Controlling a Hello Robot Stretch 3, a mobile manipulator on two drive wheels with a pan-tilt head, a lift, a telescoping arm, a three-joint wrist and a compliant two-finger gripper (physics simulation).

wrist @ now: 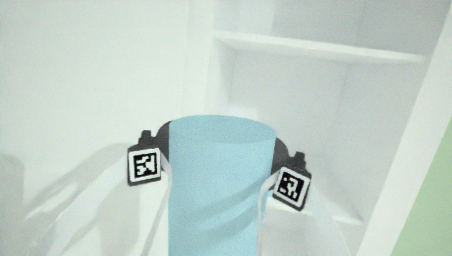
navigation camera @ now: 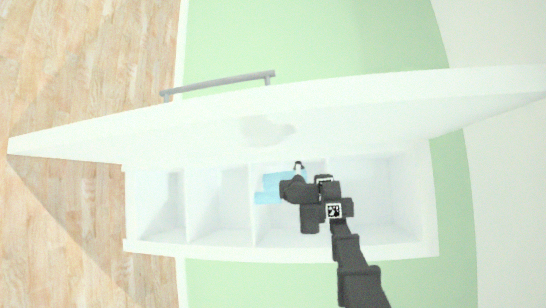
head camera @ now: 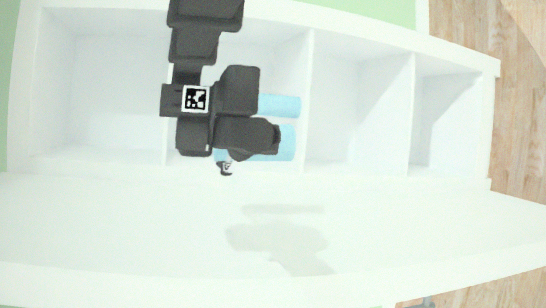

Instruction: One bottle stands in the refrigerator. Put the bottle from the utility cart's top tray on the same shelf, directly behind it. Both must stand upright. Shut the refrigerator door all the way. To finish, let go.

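Frame: origin at the robot's base, x left, y back, z up, level; centimetres.
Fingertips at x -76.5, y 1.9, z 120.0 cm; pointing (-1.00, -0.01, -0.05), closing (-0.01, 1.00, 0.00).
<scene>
Offsets run from my fingertips to a thing's middle. "spot": to the spot under its first point. Level surfaces: height alone.
My gripper (wrist: 223, 146) is shut on a light blue bottle {dx +3.3, dy +0.3, dz -4.5 cm} (head camera: 287, 143) (navigation camera: 271, 181) (wrist: 215, 195), with a fingertip on each side below its rim. The bottle is upright inside the refrigerator (head camera: 490, 120) (navigation camera: 431, 210) (wrist: 385, 185), its base close to the shelf board {spot: dx -33.8, dy +23.1, dz -28.8 cm} (head camera: 308, 75) (navigation camera: 253, 220); whether it touches is unclear. The other bottle {dx -41.1, dy +13.7, dz -21.2 cm} (head camera: 280, 105) (navigation camera: 265, 198) stands on that shelf beside it, partly hidden by my wrist. In the wrist view the held bottle covers nearly all of it. The refrigerator door (head camera: 125, 220) (navigation camera: 375, 100) (wrist: 75, 65) is wide open. The cart does not show.
My dark arm (head camera: 205, 12) (navigation camera: 360, 285) reaches into the compartment past the refrigerator's side edge. Another shelf board (head camera: 411, 115) (navigation camera: 186, 210) lies below. The door's grey handle {spot: dx +22.8, dy -28.1, dz -17.8 cm} (navigation camera: 217, 85) is on its outer side. Green wall (navigation camera: 300, 40) and wood floor {dz -119.9 cm} (navigation camera: 90, 60) surround the refrigerator.
</scene>
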